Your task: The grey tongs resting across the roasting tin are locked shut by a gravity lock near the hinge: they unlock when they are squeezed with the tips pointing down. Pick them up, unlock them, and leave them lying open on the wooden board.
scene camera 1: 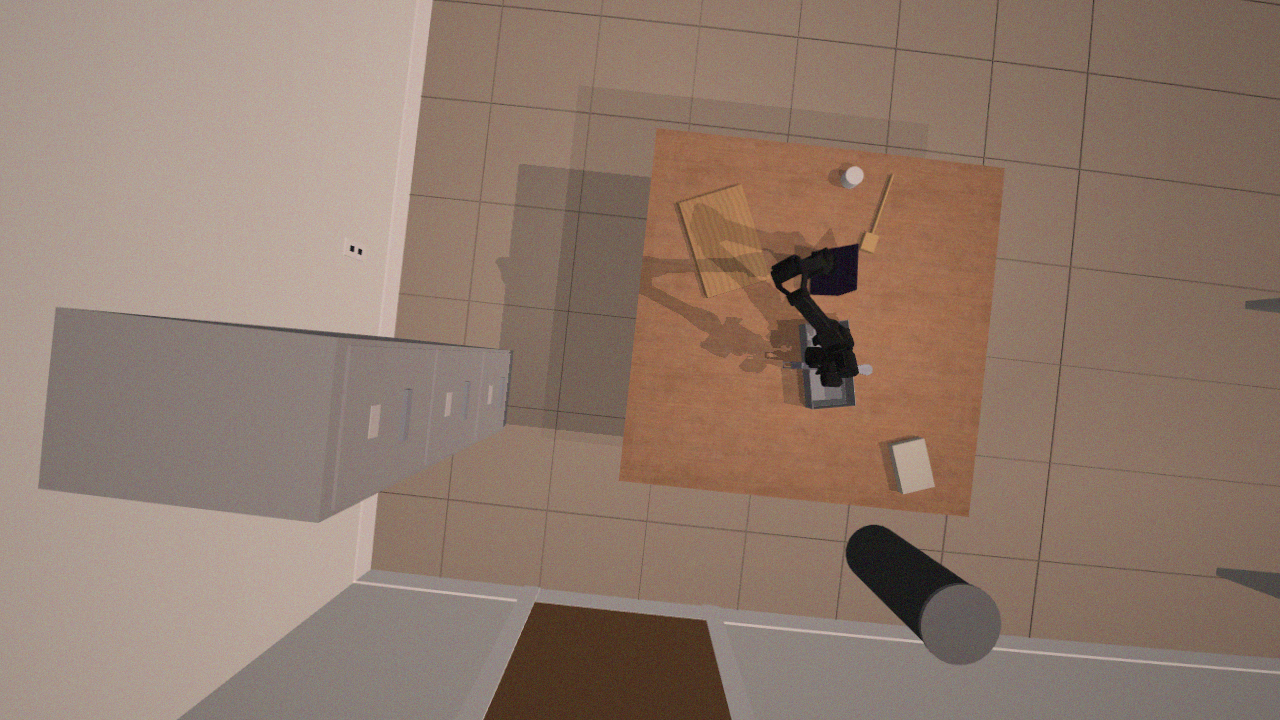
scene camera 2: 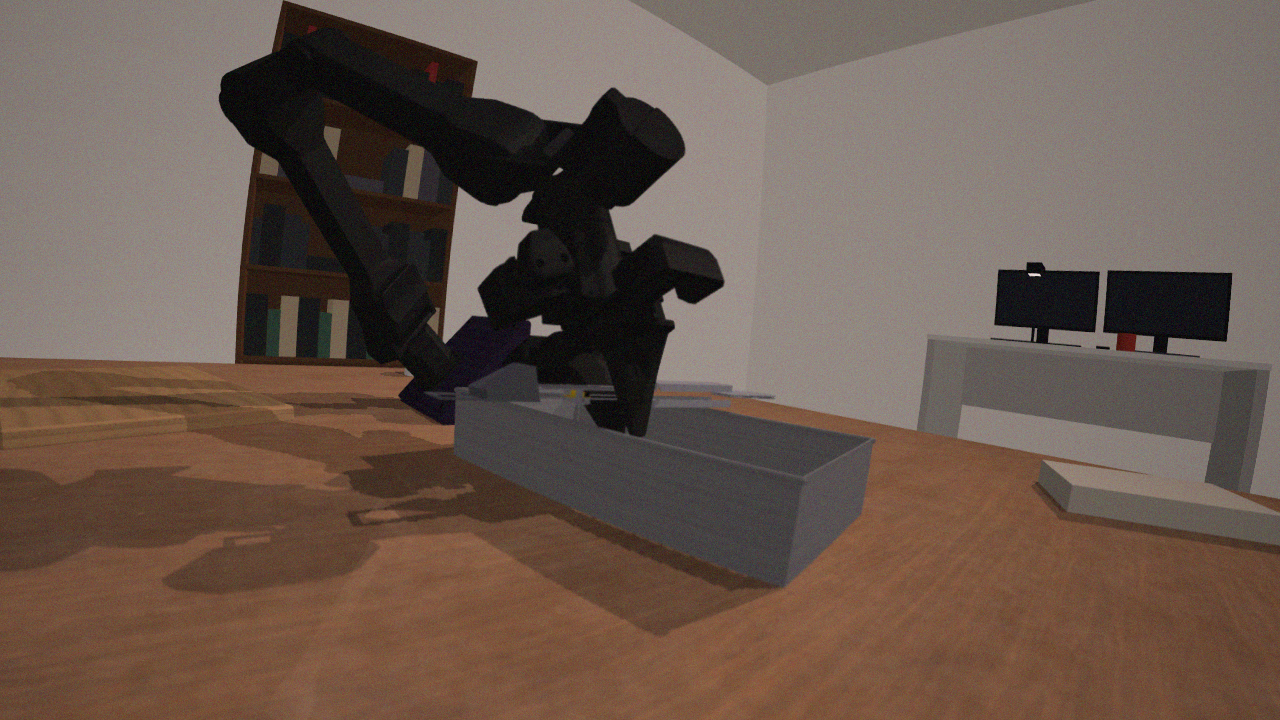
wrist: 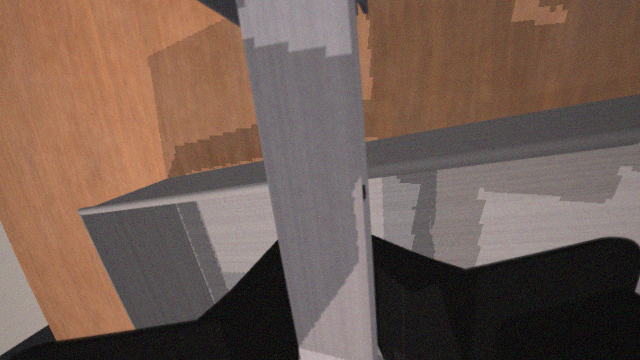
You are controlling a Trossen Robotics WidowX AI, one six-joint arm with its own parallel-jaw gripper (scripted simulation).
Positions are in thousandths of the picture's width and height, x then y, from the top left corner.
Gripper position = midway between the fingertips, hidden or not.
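Scene:
You'd see the gripper in scene camera 1 (637, 516) and in scene camera 2 (491, 613), and it's there in the wrist view (495, 671) as well.

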